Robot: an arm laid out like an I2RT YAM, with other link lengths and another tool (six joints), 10 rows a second.
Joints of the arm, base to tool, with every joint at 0 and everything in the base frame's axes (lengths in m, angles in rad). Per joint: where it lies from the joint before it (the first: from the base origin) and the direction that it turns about. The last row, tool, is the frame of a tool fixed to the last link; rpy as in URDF.
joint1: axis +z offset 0 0 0.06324
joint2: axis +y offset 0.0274 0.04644 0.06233
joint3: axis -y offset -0.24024 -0.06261 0
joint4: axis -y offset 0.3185 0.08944 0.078
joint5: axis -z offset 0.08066 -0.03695 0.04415
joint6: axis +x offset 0.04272 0 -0.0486
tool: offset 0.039 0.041 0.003 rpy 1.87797 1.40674 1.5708
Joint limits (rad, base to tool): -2.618..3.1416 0..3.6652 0..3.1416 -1.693..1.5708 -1.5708..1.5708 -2.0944..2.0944
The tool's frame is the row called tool.
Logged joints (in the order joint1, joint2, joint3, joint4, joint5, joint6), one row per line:
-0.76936, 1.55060, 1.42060, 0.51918, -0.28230, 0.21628
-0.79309, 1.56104, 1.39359, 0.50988, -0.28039, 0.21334
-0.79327, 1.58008, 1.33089, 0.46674, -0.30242, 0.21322
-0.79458, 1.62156, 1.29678, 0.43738, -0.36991, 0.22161
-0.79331, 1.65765, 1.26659, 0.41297, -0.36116, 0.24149
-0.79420, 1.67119, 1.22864, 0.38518, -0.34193, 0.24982
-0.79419, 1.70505, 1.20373, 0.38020, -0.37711, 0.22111
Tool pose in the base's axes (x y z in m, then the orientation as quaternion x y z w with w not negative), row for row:
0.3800, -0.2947, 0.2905, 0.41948, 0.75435, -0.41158, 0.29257
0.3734, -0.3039, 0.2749, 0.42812, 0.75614, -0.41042, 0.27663
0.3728, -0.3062, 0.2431, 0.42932, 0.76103, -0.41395, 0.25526
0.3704, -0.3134, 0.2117, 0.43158, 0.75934, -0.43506, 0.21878
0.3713, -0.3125, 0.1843, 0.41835, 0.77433, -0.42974, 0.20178
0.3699, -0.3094, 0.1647, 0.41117, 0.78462, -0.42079, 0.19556
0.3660, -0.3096, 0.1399, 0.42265, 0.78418, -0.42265, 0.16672
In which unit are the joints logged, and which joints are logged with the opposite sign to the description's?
The joints are logged in radians. Opposite sign: joint4, joint5, joint6.
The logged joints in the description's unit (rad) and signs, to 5 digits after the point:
-0.76936, 1.55060, 1.42060, -0.51918, 0.28230, -0.21628
-0.79309, 1.56104, 1.39359, -0.50988, 0.28039, -0.21334
-0.79327, 1.58008, 1.33089, -0.46674, 0.30242, -0.21322
-0.79458, 1.62156, 1.29678, -0.43738, 0.36991, -0.22161
-0.79331, 1.65765, 1.26659, -0.41297, 0.36116, -0.24149
-0.79420, 1.67119, 1.22864, -0.38518, 0.34193, -0.24982
-0.79419, 1.70505, 1.20373, -0.38020, 0.37711, -0.22111

